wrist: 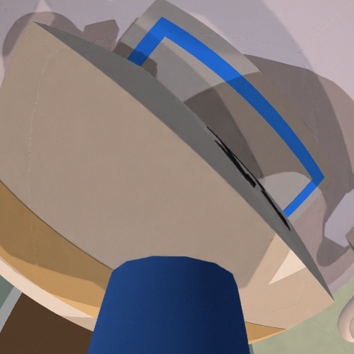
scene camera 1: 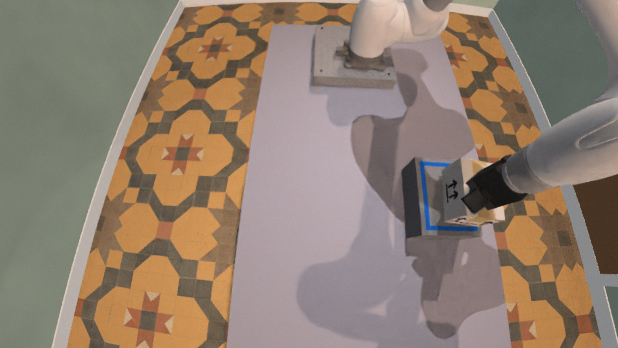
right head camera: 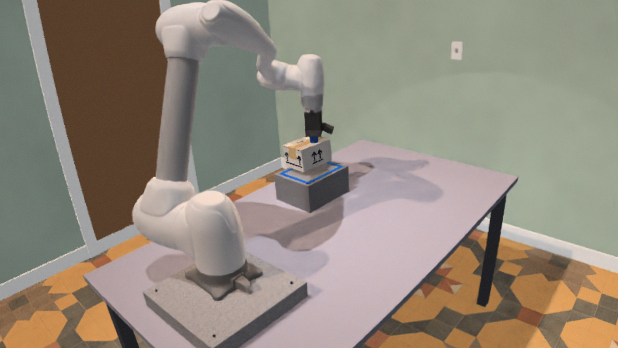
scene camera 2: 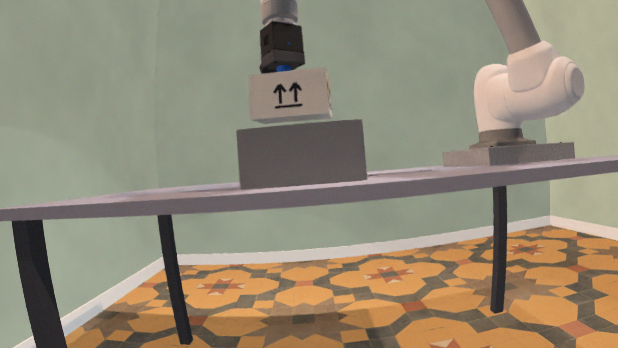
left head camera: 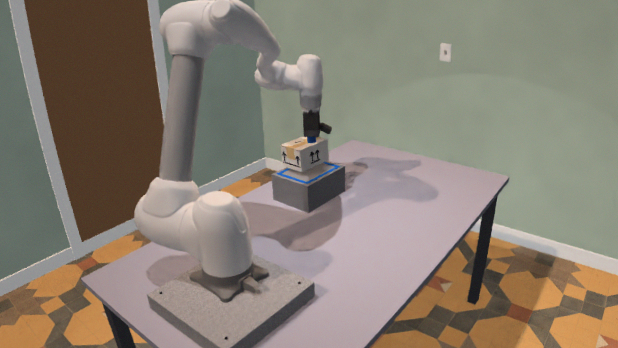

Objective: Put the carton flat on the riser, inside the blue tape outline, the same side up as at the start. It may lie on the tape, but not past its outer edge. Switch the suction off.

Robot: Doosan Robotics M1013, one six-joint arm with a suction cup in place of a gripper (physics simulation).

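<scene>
The white carton with tan tape hangs roughly level, its arrows pointing up. My suction cup is on its top face and holds it. In scene camera 2 a narrow gap shows between the carton and the grey riser. The blue tape outline is partly hidden. In scene camera 1 the carton covers the outline's right side.
The riser stands on the mauve table, near one long edge. The arm's grey base plate stands at the other end. Walls stand beyond the table.
</scene>
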